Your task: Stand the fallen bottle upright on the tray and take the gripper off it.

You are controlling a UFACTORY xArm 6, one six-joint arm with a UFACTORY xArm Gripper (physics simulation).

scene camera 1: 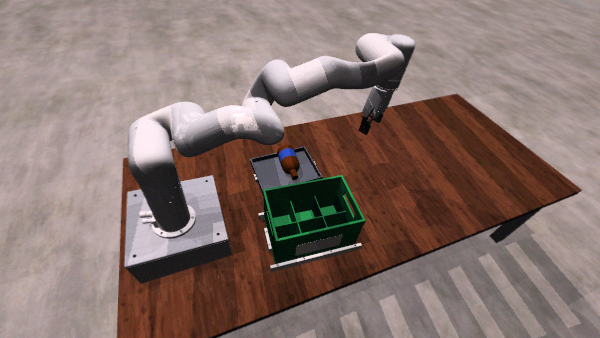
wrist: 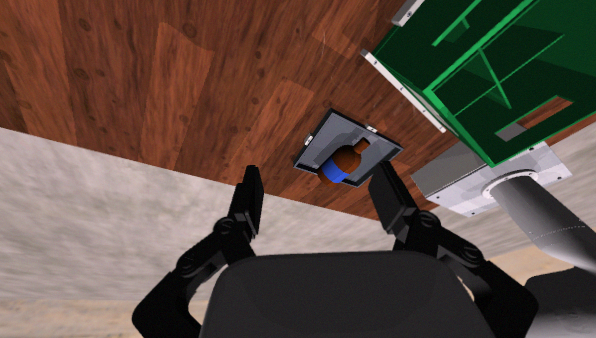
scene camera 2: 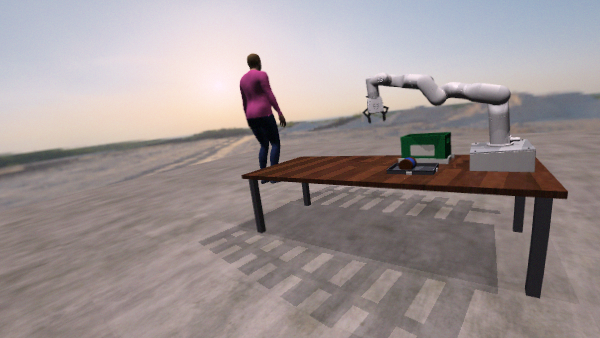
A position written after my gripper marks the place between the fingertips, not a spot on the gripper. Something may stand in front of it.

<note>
In view: my gripper [scene camera 1: 369, 126] and a brown bottle [wrist: 347, 158].
My gripper is seen too in the wrist view [wrist: 316, 176].
</note>
